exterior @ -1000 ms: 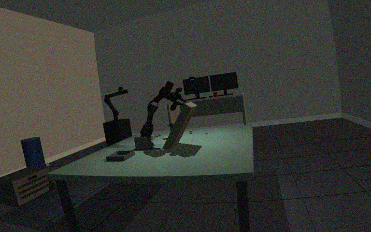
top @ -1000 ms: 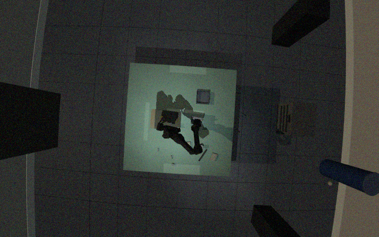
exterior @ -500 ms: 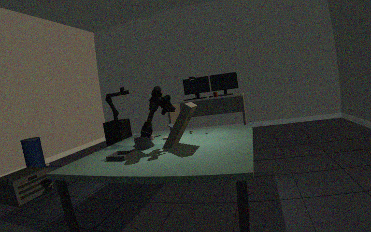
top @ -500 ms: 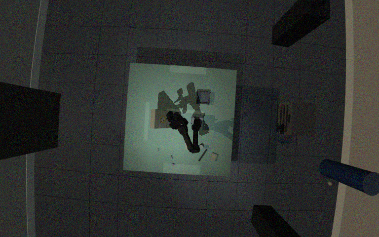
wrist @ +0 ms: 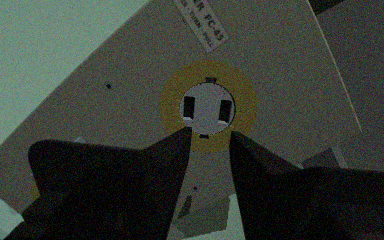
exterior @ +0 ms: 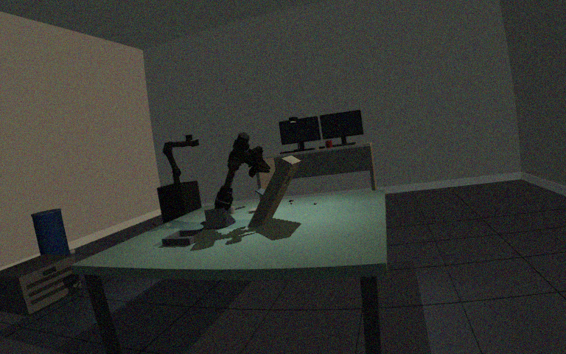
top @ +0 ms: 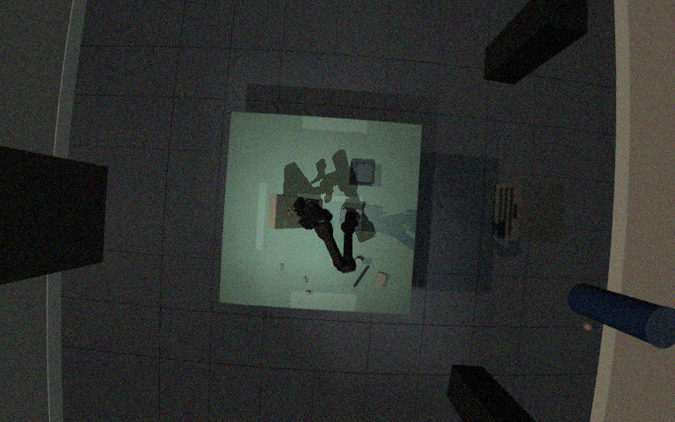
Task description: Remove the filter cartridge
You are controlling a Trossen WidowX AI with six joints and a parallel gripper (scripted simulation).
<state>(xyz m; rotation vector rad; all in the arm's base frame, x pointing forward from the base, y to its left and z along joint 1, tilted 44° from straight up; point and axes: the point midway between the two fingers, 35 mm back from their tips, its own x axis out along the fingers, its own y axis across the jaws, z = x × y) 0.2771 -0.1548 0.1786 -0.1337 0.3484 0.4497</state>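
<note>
The round filter cartridge is 5 cm ahead of my gripper tip and 4 cm below it. Also, from my gripper tip: square tray: 36 cm behind, 30 cm to the right, 25 cm below; then service panel: 11 cm below.
</note>
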